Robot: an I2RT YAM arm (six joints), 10 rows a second.
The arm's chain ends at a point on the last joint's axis. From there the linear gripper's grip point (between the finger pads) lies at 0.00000 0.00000 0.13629 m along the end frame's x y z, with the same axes.
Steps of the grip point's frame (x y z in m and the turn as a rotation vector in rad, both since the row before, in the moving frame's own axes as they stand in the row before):
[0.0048 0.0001 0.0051 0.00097 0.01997 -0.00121]
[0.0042 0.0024 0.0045 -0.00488 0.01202 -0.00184]
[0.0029 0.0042 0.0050 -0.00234 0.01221 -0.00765]
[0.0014 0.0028 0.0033 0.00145 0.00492 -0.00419]
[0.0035 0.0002 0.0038 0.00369 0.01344 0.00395]
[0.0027 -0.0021 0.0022 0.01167 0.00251 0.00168]
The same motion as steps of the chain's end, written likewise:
[0.0021 0.0002 0.0051 0.00097 0.01997 -0.00121]
[0.0026 0.0017 0.0045 -0.00488 0.01202 -0.00184]
[0.0012 0.0039 0.0050 -0.00234 0.01221 -0.00765]
[0.0007 0.0030 0.0033 0.00145 0.00492 -0.00419]
[0.0017 0.0007 0.0038 0.00369 0.01344 0.00395]
[0.0024 -0.0005 0.0022 0.01167 0.00251 0.00168]

